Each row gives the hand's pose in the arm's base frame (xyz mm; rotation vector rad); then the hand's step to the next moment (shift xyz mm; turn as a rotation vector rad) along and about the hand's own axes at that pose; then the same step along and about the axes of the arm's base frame.
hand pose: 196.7 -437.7 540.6 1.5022 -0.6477 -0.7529
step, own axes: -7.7 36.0 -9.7 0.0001 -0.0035 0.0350
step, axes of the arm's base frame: 4.1 9.6 36.6 -0.0273 -0.0218 -0.0040
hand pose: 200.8 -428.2 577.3 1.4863 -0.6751 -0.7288
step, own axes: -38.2 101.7 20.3 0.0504 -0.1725 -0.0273
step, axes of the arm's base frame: -38.0 12.8 103.0 0.0499 -0.0150 -0.1741
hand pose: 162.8 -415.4 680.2 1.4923 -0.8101 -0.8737
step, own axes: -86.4 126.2 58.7 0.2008 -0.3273 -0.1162
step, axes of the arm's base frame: -94.3 35.7 129.1 0.2018 -0.0894 -0.3350
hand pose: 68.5 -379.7 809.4 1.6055 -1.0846 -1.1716
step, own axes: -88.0 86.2 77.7 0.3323 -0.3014 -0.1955
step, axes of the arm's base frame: -105.3 50.5 87.0 0.2989 -0.2108 -0.3251
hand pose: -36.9 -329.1 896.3 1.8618 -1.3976 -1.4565
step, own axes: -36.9 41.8 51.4 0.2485 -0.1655 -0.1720
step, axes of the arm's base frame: -63.4 27.5 31.3 0.2190 -0.1897 -0.1865
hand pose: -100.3 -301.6 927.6 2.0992 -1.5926 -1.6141
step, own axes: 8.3 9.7 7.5 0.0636 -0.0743 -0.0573
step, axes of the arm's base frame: -12.7 -6.8 -3.5 0.0873 -0.0403 -0.0600
